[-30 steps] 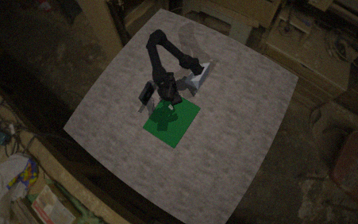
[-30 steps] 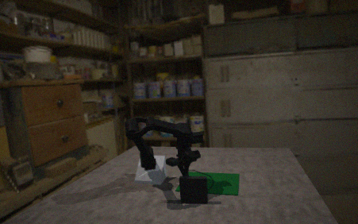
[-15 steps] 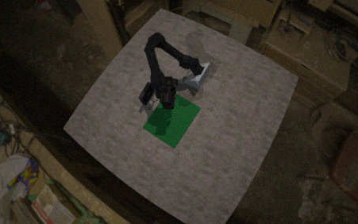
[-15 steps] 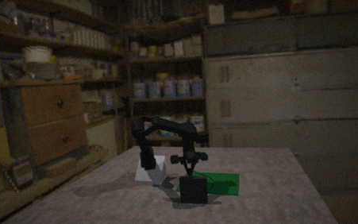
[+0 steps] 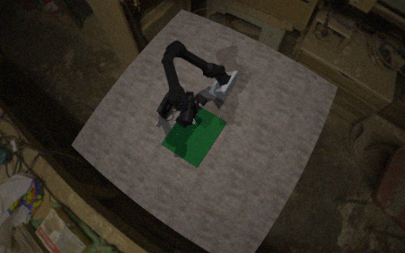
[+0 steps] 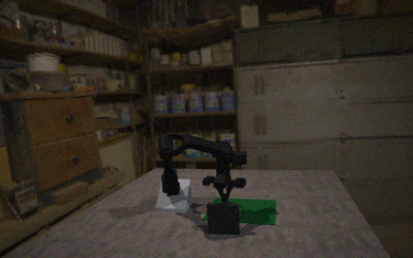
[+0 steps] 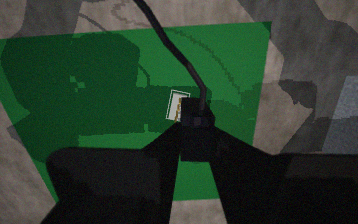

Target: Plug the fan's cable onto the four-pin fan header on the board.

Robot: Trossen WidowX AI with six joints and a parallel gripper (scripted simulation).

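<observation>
My gripper tip is 7 cm short of the green board, 3 cm to the right of it and 8 cm above it. From my gripper tip the other things lie so: dark fan: 1 cm ahead, 16 cm to the right, 1 cm below; then dark plug: 1 cm to the right, 1 cm above.
</observation>
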